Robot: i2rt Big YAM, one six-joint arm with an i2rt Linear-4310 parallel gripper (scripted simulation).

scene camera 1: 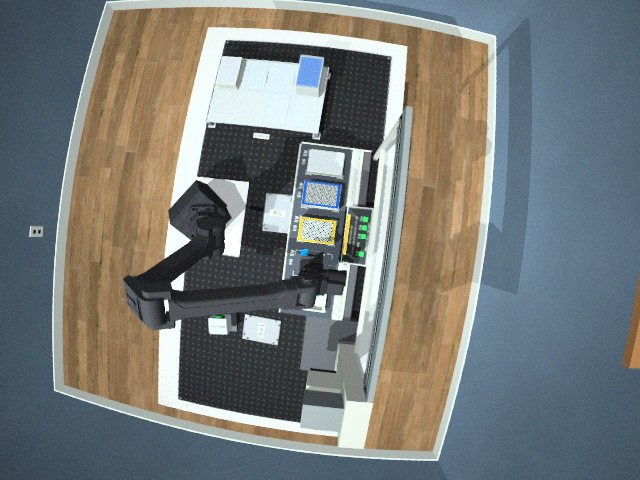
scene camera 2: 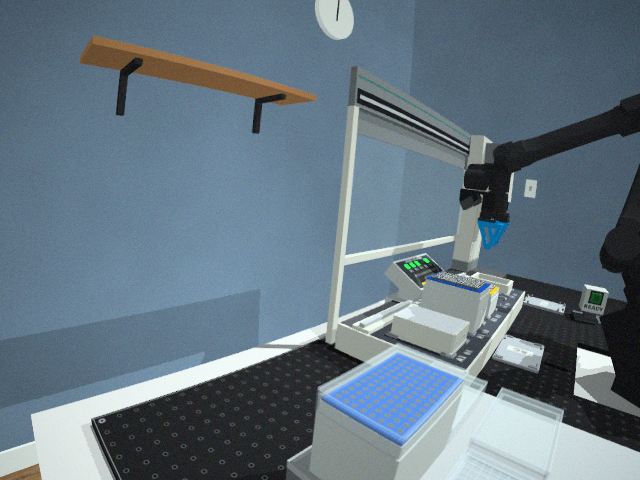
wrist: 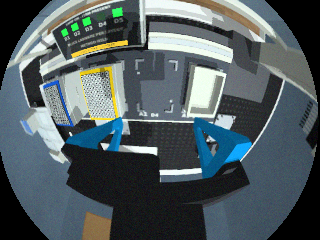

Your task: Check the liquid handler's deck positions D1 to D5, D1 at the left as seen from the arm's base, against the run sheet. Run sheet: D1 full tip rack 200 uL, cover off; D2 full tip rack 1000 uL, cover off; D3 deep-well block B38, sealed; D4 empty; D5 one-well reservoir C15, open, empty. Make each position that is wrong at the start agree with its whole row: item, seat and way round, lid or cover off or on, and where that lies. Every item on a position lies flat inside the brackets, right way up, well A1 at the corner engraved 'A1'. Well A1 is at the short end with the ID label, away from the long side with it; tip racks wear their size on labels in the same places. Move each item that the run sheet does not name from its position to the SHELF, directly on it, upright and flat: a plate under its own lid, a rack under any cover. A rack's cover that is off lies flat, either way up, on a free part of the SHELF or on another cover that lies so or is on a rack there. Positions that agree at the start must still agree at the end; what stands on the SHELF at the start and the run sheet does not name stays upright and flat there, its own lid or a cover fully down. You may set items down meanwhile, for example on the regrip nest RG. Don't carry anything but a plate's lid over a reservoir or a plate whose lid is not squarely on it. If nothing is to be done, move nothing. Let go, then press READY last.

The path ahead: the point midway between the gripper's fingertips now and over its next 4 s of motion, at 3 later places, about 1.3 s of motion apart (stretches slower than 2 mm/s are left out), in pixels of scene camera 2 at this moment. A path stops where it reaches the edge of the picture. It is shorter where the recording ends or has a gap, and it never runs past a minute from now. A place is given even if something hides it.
The gripper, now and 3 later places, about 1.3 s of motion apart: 490,247; 478,252; 464,260; 442,267
